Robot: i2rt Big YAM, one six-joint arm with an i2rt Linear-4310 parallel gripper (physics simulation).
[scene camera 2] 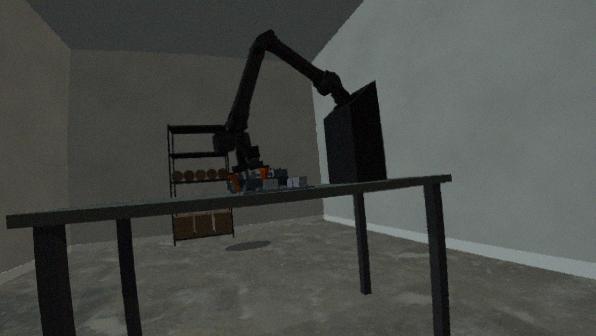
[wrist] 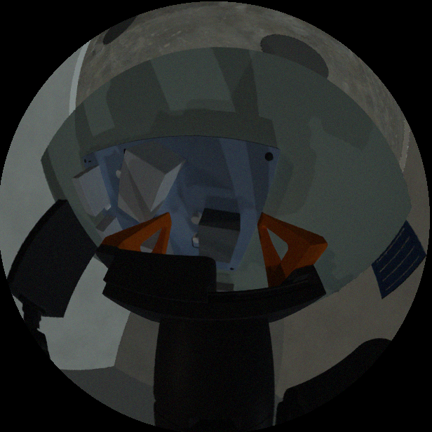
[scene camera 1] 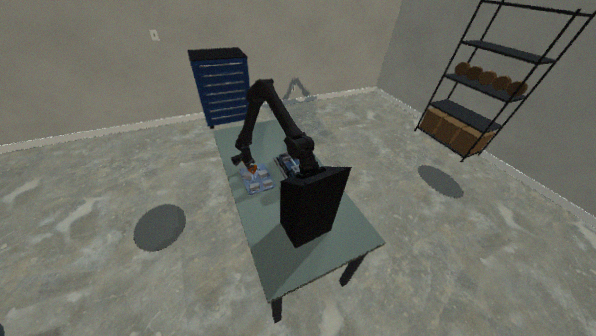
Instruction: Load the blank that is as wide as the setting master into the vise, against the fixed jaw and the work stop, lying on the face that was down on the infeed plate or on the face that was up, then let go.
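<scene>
My gripper is open and empty, low over the blue infeed plate, with its orange fingers pointing down. In the wrist view a dark grey blank lies on the plate between the two fingers, touching neither as far as I can see. A larger light grey blank and another blank are to the left. The vise seems to be the dark and blue device beside the plate. Its jaws, the work stop and the setting master cannot be told apart.
The green table carries the tall black block at the arm's base. A blue drawer cabinet stands beyond the table's end. A shelf rack stands by the wall.
</scene>
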